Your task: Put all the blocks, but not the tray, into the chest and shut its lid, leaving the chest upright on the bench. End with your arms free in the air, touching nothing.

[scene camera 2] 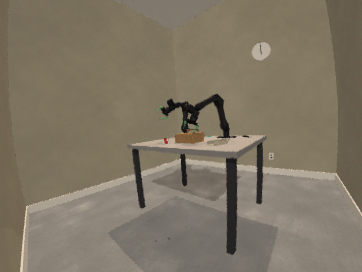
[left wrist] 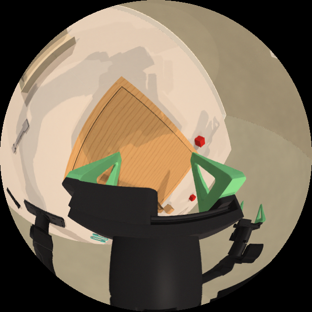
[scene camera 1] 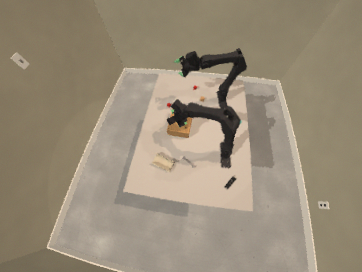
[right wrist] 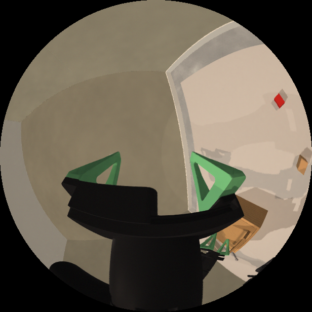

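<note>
The wooden chest stands upright with its lid shut. One red block lies beside the chest. Another red block and a tan block lie farther off. The cream tray lies on the chest's other side. My left gripper is open and empty, low above the lid. My right gripper is open and empty, high at the table's far end.
A grey wrench-like tool lies next to the tray. A small black object lies near the left arm's base. A teal outline-shaped item lies at the table's edge. The left arm hides part of the chest in scene camera 1.
</note>
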